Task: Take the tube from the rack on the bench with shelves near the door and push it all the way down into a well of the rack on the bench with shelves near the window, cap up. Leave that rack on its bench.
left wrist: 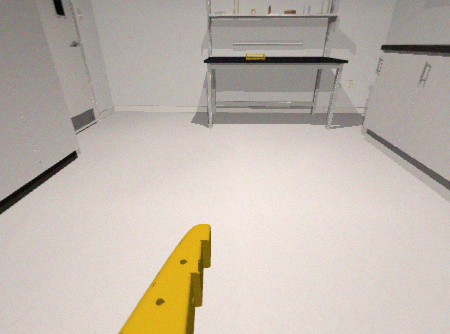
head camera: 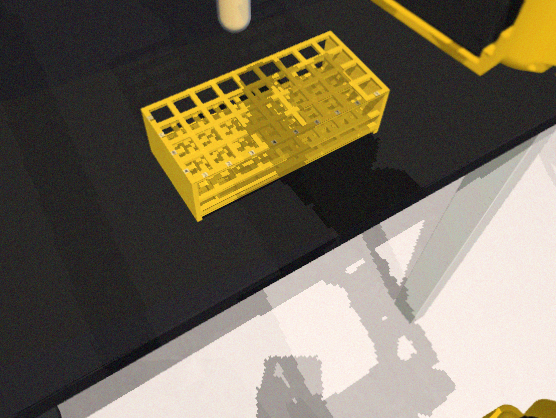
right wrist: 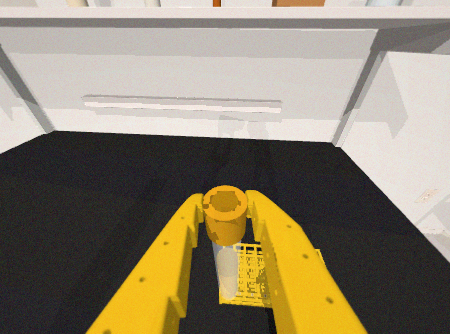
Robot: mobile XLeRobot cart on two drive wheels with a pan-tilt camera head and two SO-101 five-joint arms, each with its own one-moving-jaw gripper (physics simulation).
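Frame: origin at the left arm's base, x ahead, y left, z up, level; millimetres.
Seen in the pictures: left end effector, tool point: [left wrist: 210, 239]; right end effector, tool point: [right wrist: 203, 203].
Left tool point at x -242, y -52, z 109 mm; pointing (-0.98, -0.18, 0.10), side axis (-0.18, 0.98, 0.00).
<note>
Pixels of each thing's top centre, then the offset from my left tool point to it. "spot": a spot on its surface instead. Level surfaces: height alone.
- tube, middle of its top: [right wrist: 229, 199] dz +222, dx +486, dy -203 mm
- yellow rack, surface spot: [head camera: 172, 170] spot: dz -93, dx +574, dy -181 mm
- black bench, its level: dz -122 mm
My right gripper [right wrist: 225, 205] is shut on the tube [head camera: 234, 15] [right wrist: 229, 272] just at its orange cap [right wrist: 225, 225], cap up. In the head camera the tube's rounded lower end shows at the top edge, beyond the yellow rack [head camera: 172, 170] [right wrist: 252, 245] in the picture, apart from it; the fingertips are out of that view. In the right wrist view the tube's body overlaps the rack's left part. The rack stands upright on the black bench [head camera: 75, 225] [right wrist: 125, 200], with open wells. My left gripper [left wrist: 206, 237] is fully open, one notched jaw showing.
Part of my right arm [head camera: 525, 40] crosses the head camera's top right corner. The bench's front edge [head camera: 260, 286] runs diagonally below the rack. A shelf [right wrist: 175, 14] spans the bench. Across the room, another shelved bench [left wrist: 300, 60] bears a yellow rack [left wrist: 255, 57]; cabinets [left wrist: 415, 100] stand at the right.
</note>
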